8 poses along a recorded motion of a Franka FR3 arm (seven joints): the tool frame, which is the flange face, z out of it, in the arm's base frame.
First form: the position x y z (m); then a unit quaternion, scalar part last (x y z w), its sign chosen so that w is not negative.
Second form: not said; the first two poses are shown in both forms.
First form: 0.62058 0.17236 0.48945 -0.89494 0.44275 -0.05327 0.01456
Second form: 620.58 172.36 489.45 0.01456 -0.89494 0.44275 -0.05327
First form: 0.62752 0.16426 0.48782 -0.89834 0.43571 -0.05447 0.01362
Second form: 627.52 164.26 487.82 0.01362 -0.89834 0.43571 -0.05447
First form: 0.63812 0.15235 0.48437 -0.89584 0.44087 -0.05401 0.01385
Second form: 638.12 152.35 484.37 0.01385 -0.89584 0.44087 -0.05401
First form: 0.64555 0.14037 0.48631 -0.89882 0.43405 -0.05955 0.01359
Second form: 645.55 140.37 486.31 0.01359 -0.89882 0.43405 -0.05955
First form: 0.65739 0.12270 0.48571 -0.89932 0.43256 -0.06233 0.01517
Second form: 657.39 122.70 485.71 0.01517 -0.89932 0.43256 -0.06233
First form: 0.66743 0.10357 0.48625 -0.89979 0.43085 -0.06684 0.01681
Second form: 667.43 103.57 486.25 0.01681 -0.89979 0.43085 -0.06684
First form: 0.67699 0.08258 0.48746 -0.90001 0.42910 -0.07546 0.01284
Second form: 676.99 82.58 487.46 0.01284 -0.90001 0.42910 -0.07546
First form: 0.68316 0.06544 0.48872 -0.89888 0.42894 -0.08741 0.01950
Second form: 683.16 65.44 488.72 0.01950 -0.89888 0.42894 -0.08741
